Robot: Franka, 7 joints.
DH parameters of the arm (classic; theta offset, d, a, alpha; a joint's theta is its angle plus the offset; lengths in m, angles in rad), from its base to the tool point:
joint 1: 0 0.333 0 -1.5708
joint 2: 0 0 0 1.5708
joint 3: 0 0.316 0.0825 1.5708
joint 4: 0 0 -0.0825 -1.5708
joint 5: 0 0.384 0 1.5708
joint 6: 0 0 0.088 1.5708
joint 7: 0 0.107 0 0
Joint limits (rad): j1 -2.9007..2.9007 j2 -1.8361..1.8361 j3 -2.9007..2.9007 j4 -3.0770..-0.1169 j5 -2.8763..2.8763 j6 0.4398..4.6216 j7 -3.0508..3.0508
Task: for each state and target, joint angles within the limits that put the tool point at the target. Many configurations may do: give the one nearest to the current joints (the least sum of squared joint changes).
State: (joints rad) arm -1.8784 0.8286 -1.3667 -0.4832 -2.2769 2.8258 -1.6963
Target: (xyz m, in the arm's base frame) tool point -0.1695 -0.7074 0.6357
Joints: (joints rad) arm -1.4575 0.9136 -1.2327 -0.4870 -2.3030 3.4330 -1.6963
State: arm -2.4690 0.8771 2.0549 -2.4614 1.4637 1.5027 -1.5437
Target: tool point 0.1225 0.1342 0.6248
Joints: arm -2.1613 1.1777 2.6762 -2.7192 1.3953 1.2423 -1.5437
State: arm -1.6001 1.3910 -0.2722 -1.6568 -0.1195 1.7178 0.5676
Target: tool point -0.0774 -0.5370 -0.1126
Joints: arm -1.5037 1.3263 -0.1837 -1.3955 -0.1130 1.8479 0.5676
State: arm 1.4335 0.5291 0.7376 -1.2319 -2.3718 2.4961 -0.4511
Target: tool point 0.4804 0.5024 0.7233
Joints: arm 0.6839 0.3258 0.1713 -1.1929 -2.3654 2.3972 -0.4511
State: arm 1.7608 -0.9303 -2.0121 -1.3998 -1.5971 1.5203 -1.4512
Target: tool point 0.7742 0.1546 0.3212
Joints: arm 2.7210 -1.2345 -1.8826 -1.1546 -1.7116 1.8962 -1.4512
